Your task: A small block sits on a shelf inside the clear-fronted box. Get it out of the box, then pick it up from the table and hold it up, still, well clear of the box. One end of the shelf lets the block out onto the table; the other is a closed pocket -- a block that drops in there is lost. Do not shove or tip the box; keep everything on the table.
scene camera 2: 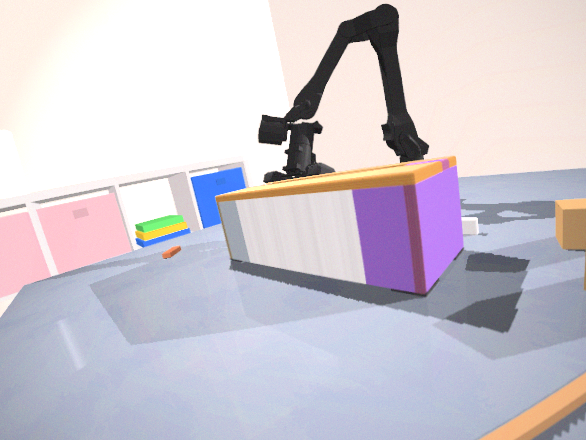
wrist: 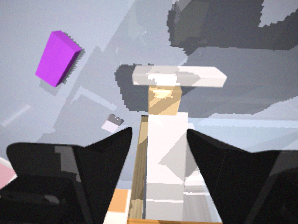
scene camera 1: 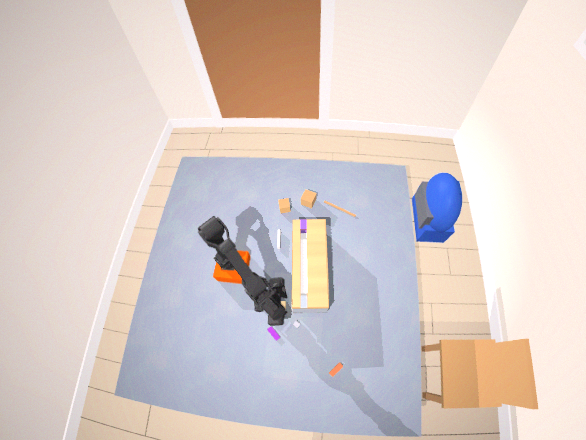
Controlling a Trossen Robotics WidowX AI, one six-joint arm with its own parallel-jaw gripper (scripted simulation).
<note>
In view: my gripper (wrist: 159,131), a tan block (wrist: 162,100) and a long box (scene camera 2: 398,226).
The long box shows as well in the wrist view (wrist: 165,176) and in scene camera 1 (scene camera 1: 309,240). Scene camera 2 misses the tan block, which is hidden by the long box.
</note>
